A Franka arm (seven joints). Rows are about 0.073 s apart.
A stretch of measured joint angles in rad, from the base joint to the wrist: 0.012, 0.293, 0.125, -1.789, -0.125, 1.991, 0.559; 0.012, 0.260, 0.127, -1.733, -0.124, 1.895, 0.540; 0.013, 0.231, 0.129, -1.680, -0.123, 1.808, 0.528; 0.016, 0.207, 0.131, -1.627, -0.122, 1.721, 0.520; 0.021, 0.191, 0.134, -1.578, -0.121, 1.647, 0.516; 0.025, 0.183, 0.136, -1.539, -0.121, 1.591, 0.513; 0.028, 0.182, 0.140, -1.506, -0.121, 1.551, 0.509; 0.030, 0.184, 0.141, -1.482, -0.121, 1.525, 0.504
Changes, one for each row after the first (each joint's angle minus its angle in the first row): 0.000, -0.033, 0.002, 0.056, 0.001, -0.096, -0.019; 0.001, -0.062, 0.004, 0.109, 0.002, -0.183, -0.031; 0.004, -0.086, 0.006, 0.162, 0.003, -0.270, -0.039; 0.009, -0.102, 0.009, 0.211, 0.004, -0.344, -0.043; 0.013, -0.110, 0.011, 0.250, 0.004, -0.400, -0.046; 0.016, -0.111, 0.015, 0.283, 0.004, -0.440, -0.050; 0.018, -0.109, 0.016, 0.307, 0.004, -0.466, -0.055
